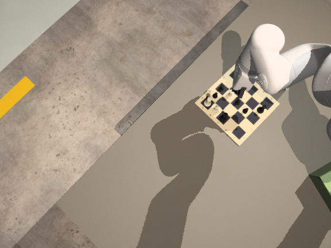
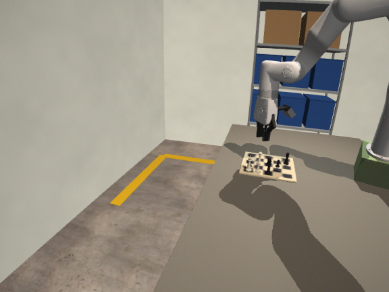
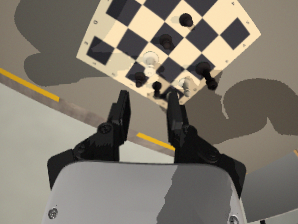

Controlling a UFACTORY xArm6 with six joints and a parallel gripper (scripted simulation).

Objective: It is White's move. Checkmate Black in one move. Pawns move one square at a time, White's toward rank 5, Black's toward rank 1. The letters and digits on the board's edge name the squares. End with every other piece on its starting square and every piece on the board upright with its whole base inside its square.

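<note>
My hand is 4 cm past the chessboard and 13 cm above it.
</note>
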